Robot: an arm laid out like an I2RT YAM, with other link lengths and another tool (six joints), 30 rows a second.
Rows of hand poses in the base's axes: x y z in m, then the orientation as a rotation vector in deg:
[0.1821 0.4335 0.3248 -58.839 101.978 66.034]
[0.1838 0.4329 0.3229 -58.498 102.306 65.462]
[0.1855 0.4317 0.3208 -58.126 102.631 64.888]
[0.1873 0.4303 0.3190 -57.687 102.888 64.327]
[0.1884 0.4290 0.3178 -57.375 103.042 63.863]
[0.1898 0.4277 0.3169 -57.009 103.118 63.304]
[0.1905 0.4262 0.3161 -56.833 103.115 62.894]
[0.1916 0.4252 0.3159 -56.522 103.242 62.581]
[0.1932 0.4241 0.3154 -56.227 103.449 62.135]
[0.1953 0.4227 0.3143 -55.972 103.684 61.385]
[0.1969 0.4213 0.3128 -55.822 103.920 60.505]
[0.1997 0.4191 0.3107 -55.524 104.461 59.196]
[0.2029 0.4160 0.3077 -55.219 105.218 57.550]
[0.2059 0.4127 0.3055 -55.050 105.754 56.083]
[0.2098 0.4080 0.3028 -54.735 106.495 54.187]
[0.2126 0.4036 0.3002 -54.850 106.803 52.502]
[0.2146 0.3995 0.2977 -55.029 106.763 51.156]
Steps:
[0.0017 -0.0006 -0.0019 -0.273 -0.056 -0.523]
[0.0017 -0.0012 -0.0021 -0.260 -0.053 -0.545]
[0.0018 -0.0014 -0.0018 -0.188 -0.084 -0.581]
[0.0011 -0.0013 -0.0012 -0.145 -0.115 -0.442]
[0.0014 -0.0013 -0.0009 -0.118 -0.217 -0.519]
[0.0007 -0.0015 -0.0008 -0.094 -0.211 -0.313]
[0.0011 -0.0010 -0.0002 -0.069 -0.047 -0.370]
[0.0016 -0.0011 -0.0005 -0.178 -0.064 -0.425]
[0.0021 -0.0014 -0.0011 -0.343 -0.215 -0.539]
[0.0016 -0.0014 -0.0015 -0.448 -0.295 -0.525]
[0.0028 -0.0022 -0.0021 -0.745 -0.284 -0.842]
[0.0032 -0.0031 -0.0030 -1.018 -0.296 -1.010]
[0.0030 -0.0033 -0.0022 -0.885 -0.366 -0.814]
[0.0039 -0.0047 -0.0027 -1.138 -0.415 -1.118]
[0.0028 -0.0044 -0.0026 -1.012 -0.653 -0.684]
[0.0020 -0.0041 -0.0025 -0.706 -0.742 -0.458]

